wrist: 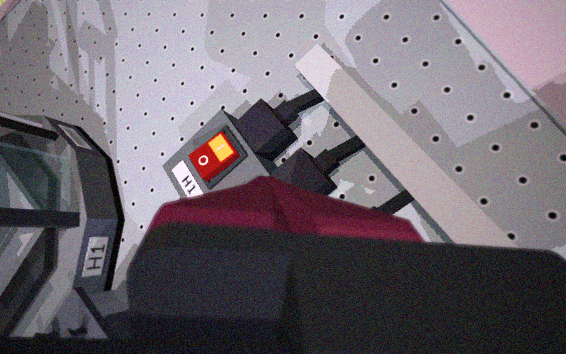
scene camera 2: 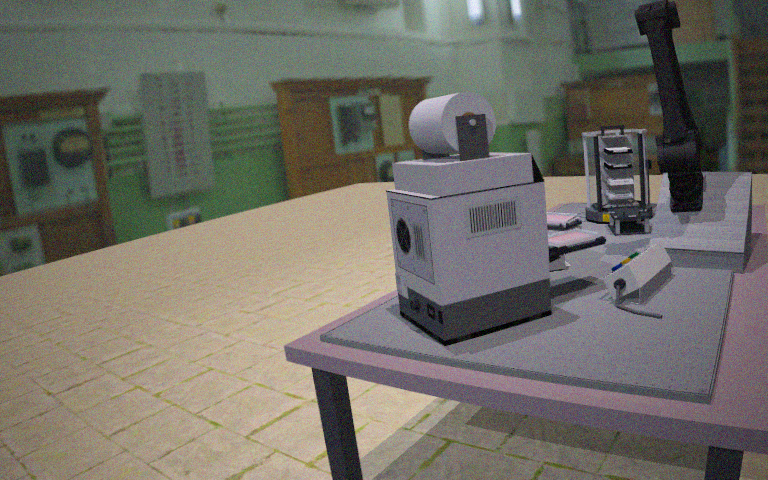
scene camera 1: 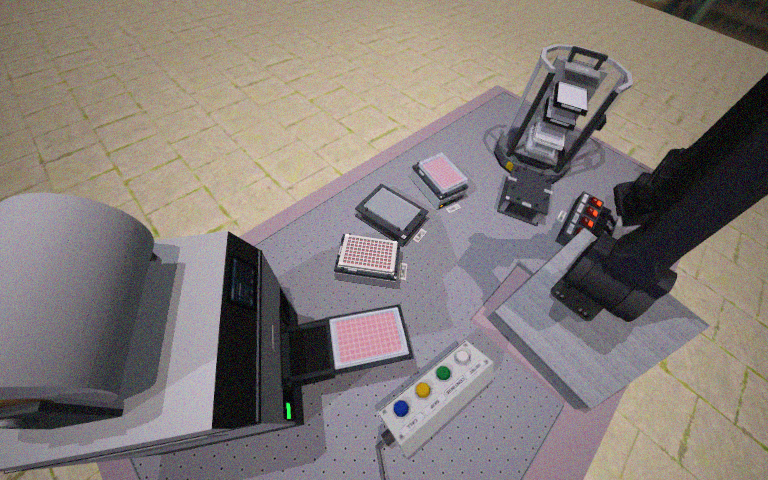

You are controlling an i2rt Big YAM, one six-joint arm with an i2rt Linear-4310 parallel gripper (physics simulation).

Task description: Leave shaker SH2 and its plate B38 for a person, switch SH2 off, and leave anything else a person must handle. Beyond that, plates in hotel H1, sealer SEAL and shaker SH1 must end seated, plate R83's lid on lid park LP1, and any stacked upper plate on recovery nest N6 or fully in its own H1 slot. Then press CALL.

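Places are measured from the arm's base along level axes (x right, y ahead, z up), in centimetres.
Pixels of known places: gripper, fingertip midpoint: [wrist: 263,191] [scene camera 1: 622,206]; arm's base, link origin: [scene camera 2: 687,193] [scene camera 1: 589,283].
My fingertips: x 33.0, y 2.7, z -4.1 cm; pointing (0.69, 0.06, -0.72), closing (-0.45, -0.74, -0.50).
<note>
For each thing: its top centre in the pictures, then the offset to it from my fingertips. "*": a spot on its surface instead.
- red rocker switch, surface spot: [wrist: 213,154] * dx +6.8, dy +4.8, dz -7.4 cm
- white-welled plate, top centre: [scene camera 1: 368,252] dx -57.3, dy +34.2, dz -5.4 cm
- sealer, top centre: [scene camera 2: 453,94] dx -93.3, dy +32.1, dz +33.2 cm
- Hotel H1, top centre: [scene camera 1: 591,57] [scene camera 2: 614,125] dx +13.8, dy +30.0, dz +21.6 cm
- dark-framed empty nest, surface spot: [scene camera 1: 392,210] * dx -43.1, dy +41.0, dz -7.8 cm
- button box, top centre: [scene camera 1: 444,391] [scene camera 2: 638,251] dx -66.3, dy +3.4, dz -4.0 cm
- pale bar, surface spot: [wrist: 387,140] * dx +2.2, dy -5.7, dz -10.7 cm
My gripper [wrist: 263,191] is shut with nothing in it, its maroon tips low over the switch strip [scene camera 1: 584,216] [wrist: 190,147] at the table's right edge. Just left of the tips is a red rocker switch [wrist: 213,154] with its "I" half lit, beside a label ending "H1". The tips hide the other switches in the wrist view. Two dark plugs [wrist: 264,128] sit behind the strip. A white-welled plate [scene camera 1: 368,253] and a pink plate [scene camera 1: 443,172] rest on separate low bases. Another pink plate [scene camera 1: 368,335] lies on the tray of the sealer [scene camera 1: 201,333] [scene camera 2: 473,238]. Hotel H1 [scene camera 1: 534,110] stands at the back right.
A dark-framed empty nest [scene camera 1: 392,210] lies between the two low bases. A button box [scene camera 1: 434,395] with blue, yellow, green and white buttons sits near the front edge. The arm's base [scene camera 1: 592,281] stands on a raised grey slab [scene camera 1: 549,329]. A pale bar [wrist: 387,140] runs behind the plugs.
</note>
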